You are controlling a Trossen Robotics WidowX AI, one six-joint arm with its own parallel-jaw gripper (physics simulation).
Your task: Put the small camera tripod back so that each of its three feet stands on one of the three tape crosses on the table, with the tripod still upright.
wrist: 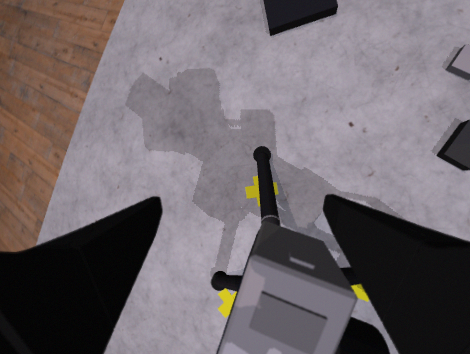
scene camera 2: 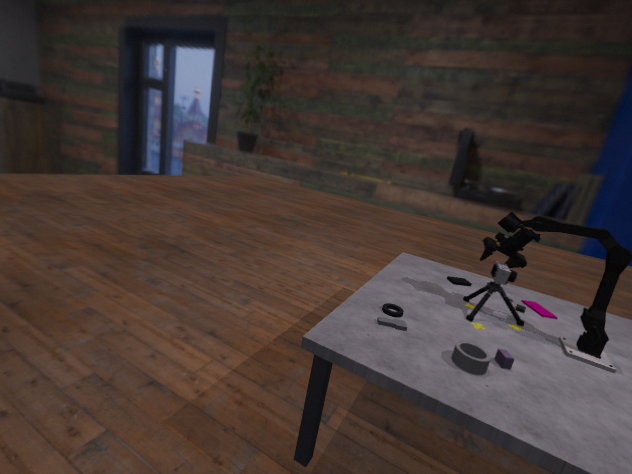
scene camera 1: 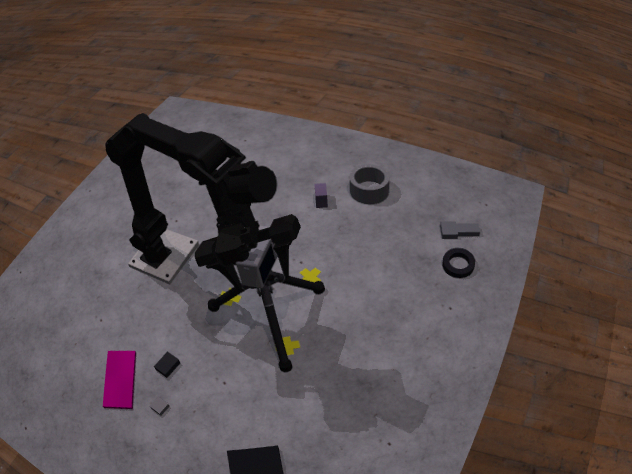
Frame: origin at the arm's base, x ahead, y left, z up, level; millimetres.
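Where they show: gripper, fingertip midpoint: [wrist: 243, 203] [scene camera 2: 489, 264] [scene camera 1: 263, 283]; arm's base, origin of the base link: [scene camera 2: 588, 351] [scene camera 1: 155, 255].
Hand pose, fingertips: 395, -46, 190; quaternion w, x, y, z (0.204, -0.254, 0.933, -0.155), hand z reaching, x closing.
Observation:
Things, the pixels of their top centre, and the offset from my fingertips, as dx, dy, dz. "*": a spot on its surface instead.
- foot, surface spot: [scene camera 1: 318, 287] * -1, +164, -183
- right cross, middle of its top: [wrist: 231, 303] [scene camera 1: 310, 276] -43, +195, -203
- left cross, surface spot: [scene camera 1: 232, 297] * -116, +21, -139
- front cross, middle of its top: [wrist: 261, 190] [scene camera 1: 287, 345] +19, +13, -203
- grey ring, middle of its top: [scene camera 1: 369, 176] [scene camera 2: 473, 350] -67, +506, -155
- purple block, middle of its top: [scene camera 1: 320, 189] [scene camera 2: 506, 353] -151, +412, -163
- grey bar, middle of its top: [scene camera 1: 460, 227] [scene camera 2: 392, 321] +199, +492, -188
- black ring, middle of its top: [scene camera 1: 459, 260] [scene camera 2: 393, 308] +237, +391, -188
- magenta slab, middle of its top: [scene camera 1: 118, 378] [scene camera 2: 538, 308] -234, -276, -195
- dark block, middle of its top: [scene camera 1: 166, 362] -164, -177, -188
- small grey piece, middle of its top: [scene camera 1: 158, 404] -112, -270, -191
- black box, middle of its top: [scene camera 1: 254, 463] [scene camera 2: 459, 280] +130, -263, -188
The black tripod [scene camera 1: 274, 321] [scene camera 2: 507, 306] [wrist: 269, 205] stands upright, bearing a grey camera [scene camera 1: 251, 270] [scene camera 2: 501, 273] [wrist: 295, 310]. Its feet stand beside the yellow crosses: one foot [scene camera 1: 318, 287] is just off the right cross [scene camera 1: 310, 275], one foot [scene camera 1: 213, 305] is left of the left cross [scene camera 1: 232, 297], and one foot [scene camera 1: 285, 365] [wrist: 261, 154] is past the front cross [scene camera 1: 292, 345] [wrist: 253, 192]. My gripper [scene camera 1: 263, 281] [scene camera 2: 493, 261] [wrist: 243, 203] is open and empty, its fingertips near the height of the camera's top. In the wrist view the right finger hides part of the tripod.
A grey ring [scene camera 1: 369, 192] [scene camera 2: 469, 361], a purple block [scene camera 1: 321, 195], a grey bar [scene camera 1: 467, 230] and a black ring [scene camera 1: 449, 270] lie to the right of the arm. A magenta slab [scene camera 1: 119, 379], a dark block [scene camera 1: 166, 364], a small grey piece [scene camera 1: 160, 407] and a black box [scene camera 1: 255, 460] lie toward the front.

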